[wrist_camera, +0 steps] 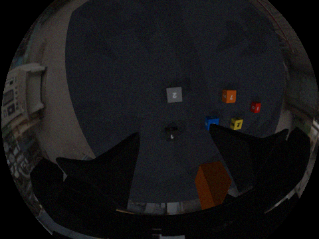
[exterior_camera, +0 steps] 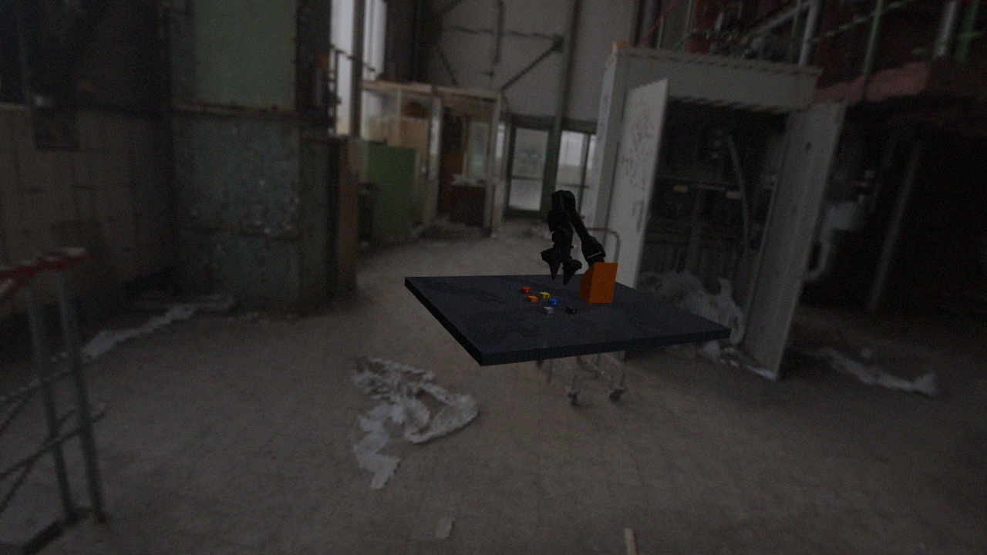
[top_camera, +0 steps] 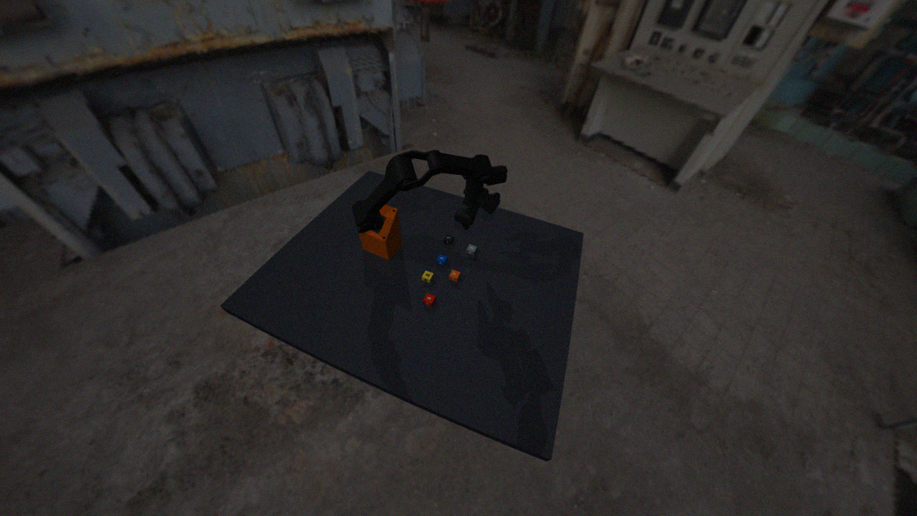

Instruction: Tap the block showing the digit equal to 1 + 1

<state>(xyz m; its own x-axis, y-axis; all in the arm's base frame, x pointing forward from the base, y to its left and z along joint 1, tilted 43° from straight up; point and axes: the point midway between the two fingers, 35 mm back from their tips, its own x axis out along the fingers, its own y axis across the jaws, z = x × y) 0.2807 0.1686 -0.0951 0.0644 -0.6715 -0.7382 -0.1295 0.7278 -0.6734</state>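
My gripper tip is 12 cm above the grey block, 3 cm short of it and 1 cm to the left of it. Also, from my gripper tip: blue block 12 cm to the right, 12 cm below, 4 cm behind; black block 12 cm below, 8 cm behind, 1 cm to the right; orange block 16 cm to the right, 12 cm below, 3 cm ahead.
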